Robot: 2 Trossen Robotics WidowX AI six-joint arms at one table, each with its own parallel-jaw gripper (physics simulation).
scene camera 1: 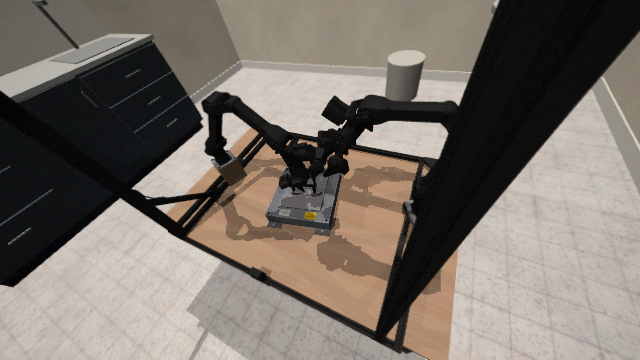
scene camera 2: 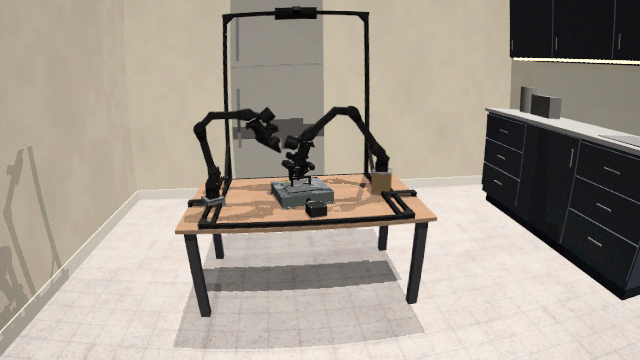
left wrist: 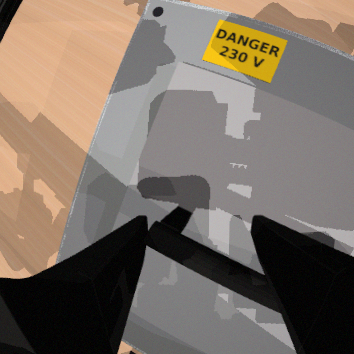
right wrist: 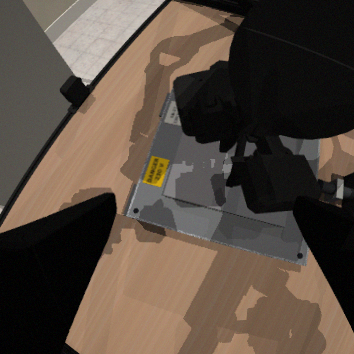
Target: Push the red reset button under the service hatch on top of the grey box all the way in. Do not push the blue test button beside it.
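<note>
The grey box (scene camera 1: pixel 297 214) (scene camera 2: pixel 297 200) (left wrist: pixel 116 123) (right wrist: pixel 211 228) sits mid-table with a yellow danger label (scene camera 1: pixel 310 215) (left wrist: pixel 244 50) (right wrist: pixel 155 171). Its service hatch (scene camera 1: pixel 302 201) (left wrist: pixel 197 140) (right wrist: pixel 197 182) covers the top, so neither the red nor the blue button shows. My left gripper (scene camera 1: pixel 302 187) (scene camera 2: pixel 297 178) (left wrist: pixel 199 223) is down on the hatch, shut on its black handle bar (left wrist: pixel 211 260), which spans between the fingers. My right gripper (scene camera 1: pixel 334 166) (scene camera 2: pixel 277 144) (right wrist: pixel 206 203) is open and empty. It hovers above the box's far side, close to the left wrist.
A black frame rail (scene camera 1: pixel 311 303) borders the table, with a small black block (scene camera 2: pixel 316 208) (right wrist: pixel 74 89) on it near the box. A tan box (scene camera 1: pixel 232 171) (scene camera 2: pixel 381 182) stands at the left arm's base. A gantry post (scene camera 1: pixel 461 178) blocks the right of scene camera 1.
</note>
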